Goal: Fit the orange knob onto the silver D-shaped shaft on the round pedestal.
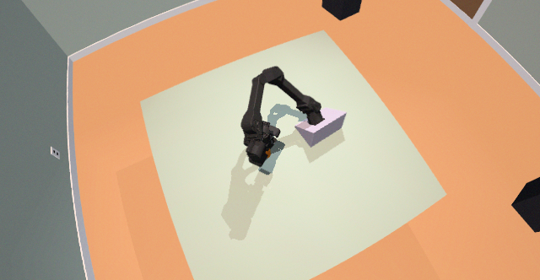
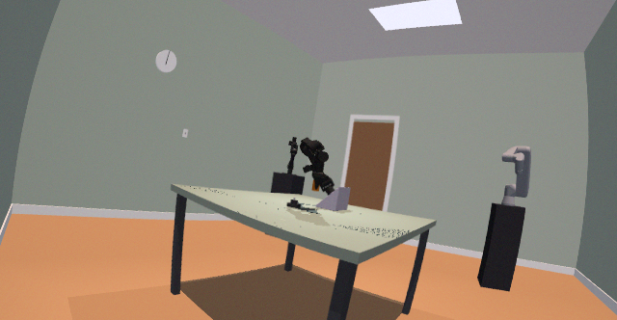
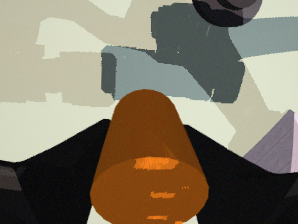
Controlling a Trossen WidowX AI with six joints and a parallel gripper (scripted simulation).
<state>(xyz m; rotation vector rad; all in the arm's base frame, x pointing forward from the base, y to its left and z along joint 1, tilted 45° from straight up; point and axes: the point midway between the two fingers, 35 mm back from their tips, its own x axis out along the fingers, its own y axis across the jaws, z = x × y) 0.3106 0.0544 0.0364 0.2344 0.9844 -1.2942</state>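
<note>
My gripper tip is 2 cm past the dark round pedestal, 14 cm to the left of it and 10 cm above it. The rest, counted from my gripper tip: orange knob 3 cm above.
</note>
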